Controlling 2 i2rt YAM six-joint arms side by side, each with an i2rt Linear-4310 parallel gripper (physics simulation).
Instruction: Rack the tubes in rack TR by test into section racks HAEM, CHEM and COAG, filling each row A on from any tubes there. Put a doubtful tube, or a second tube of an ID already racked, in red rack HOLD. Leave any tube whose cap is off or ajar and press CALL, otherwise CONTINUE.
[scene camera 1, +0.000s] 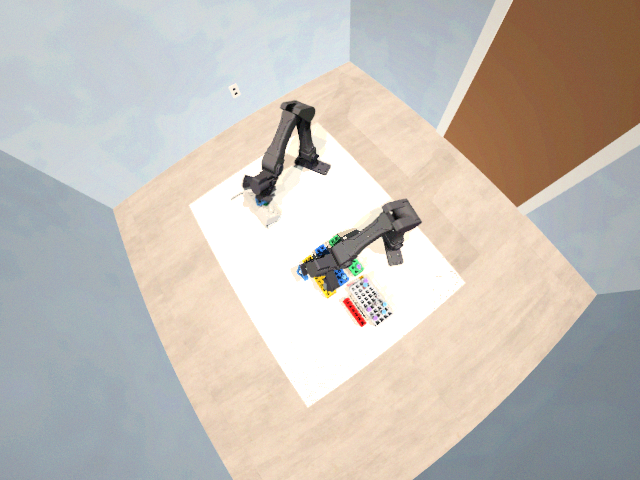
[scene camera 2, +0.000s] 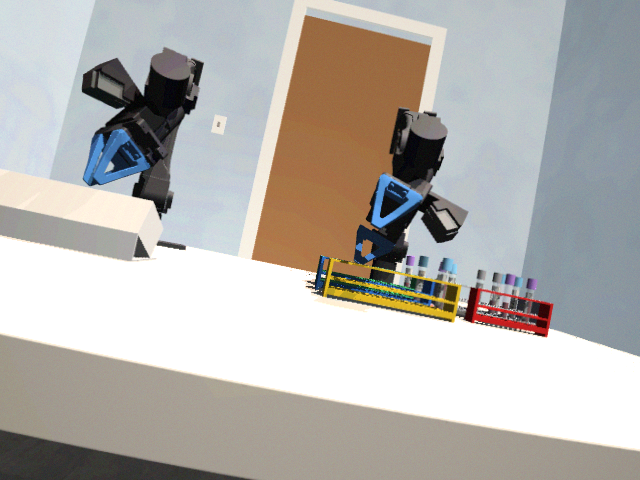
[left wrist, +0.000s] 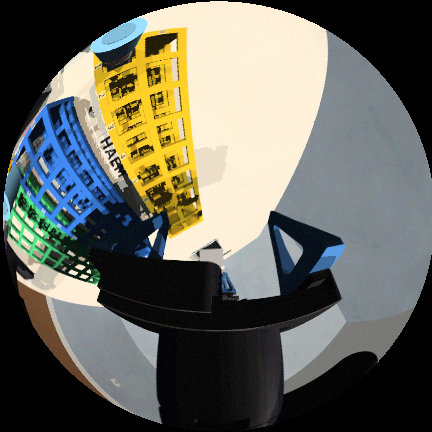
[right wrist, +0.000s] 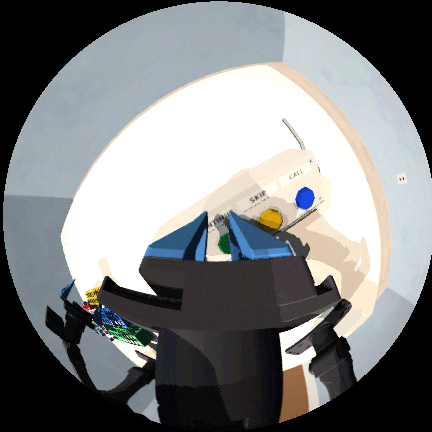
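Where they show: left gripper, between the fingertips: (scene camera 1: 305, 268) (scene camera 2: 365, 246) (left wrist: 218, 216) (right wrist: 87, 290); right gripper, between the fingertips: (scene camera 1: 258, 203) (scene camera 2: 91, 182) (left wrist: 222, 272) (right wrist: 217, 216); left arm's base, origin of its link: (scene camera 1: 391, 244); right arm's base, origin of its link: (scene camera 1: 312, 164) (right wrist: 319, 330).
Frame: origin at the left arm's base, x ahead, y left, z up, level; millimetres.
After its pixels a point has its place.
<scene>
My left gripper (scene camera 1: 304, 273) @(x 408, y 65, z 84 mm) (scene camera 2: 370, 244) @(x 408, y 65, z 84 mm) (left wrist: 218, 216) @(x 408, y 65, z 84 mm) is open and empty, tilted beside the end of the yellow rack (scene camera 2: 390, 308) @(x 381, y 112, z 6 mm) (left wrist: 143, 95) @(x 336, y 148, z 57 mm). A light-blue-capped tube (left wrist: 120, 36) stands at that rack's other end. The HAEM label (left wrist: 113, 157) @(x 326, y 84, z 2 mm) lies between the yellow and blue racks. A purple-capped tube (scene camera 1: 358, 267) @(x 185, y 98, z 93 mm) stands in the green rack (scene camera 1: 351, 270) @(x 212, y 95, z 30 mm), a blue-capped tube (scene camera 1: 344, 277) @(x 251, y 131, z 94 mm) in the blue rack. White rack TR holds several capped tubes. My right gripper (scene camera 1: 262, 202) @(x 601, y -282, z 93 mm) (scene camera 2: 90, 182) @(x 601, y -282, z 93 mm) (right wrist: 217, 216) @(x 601, y -282, z 93 mm) is shut, a narrow gap between its tips, above the button box (scene camera 2: 67, 206) @(x 628, y -273, z 53 mm).
Red rack HOLD (scene camera 1: 354, 312) @(x 232, y 280, z 57 mm) (scene camera 2: 473, 304) @(x 266, y 223, z 30 mm) stands beside TR. The box carries a blue CALL button (right wrist: 305, 198) @(x 620, y -375, z 71 mm), a yellow SKIP button (right wrist: 270, 220) @(x 596, y -333, z 71 mm) and a green CONTINUE button (right wrist: 224, 244) @(x 571, y -285, z 72 mm), partly hidden by my right fingers. My left arm covers part of the coloured racks.
</scene>
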